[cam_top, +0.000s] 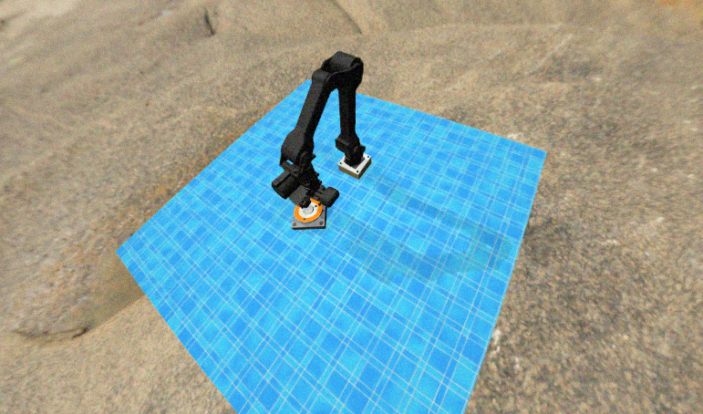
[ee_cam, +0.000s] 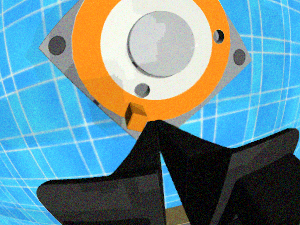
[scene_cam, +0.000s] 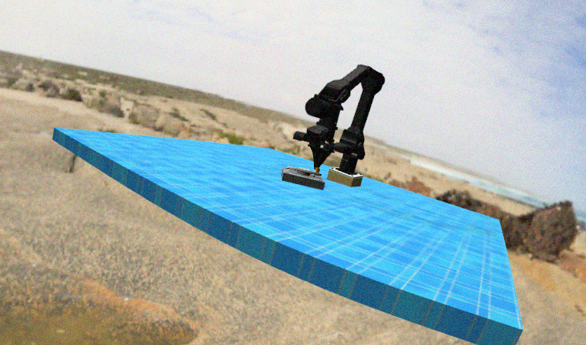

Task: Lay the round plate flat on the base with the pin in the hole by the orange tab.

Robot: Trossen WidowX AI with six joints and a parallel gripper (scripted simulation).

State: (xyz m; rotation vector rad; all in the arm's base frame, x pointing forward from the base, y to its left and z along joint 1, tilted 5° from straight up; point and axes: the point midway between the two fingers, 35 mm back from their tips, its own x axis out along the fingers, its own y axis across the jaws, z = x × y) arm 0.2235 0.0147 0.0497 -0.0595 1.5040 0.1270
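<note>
My gripper tip is 30 mm short of the plate. The rest, counted from my gripper tip: base 50 mm ahead, 20 mm below, 10 mm to the right.
</note>
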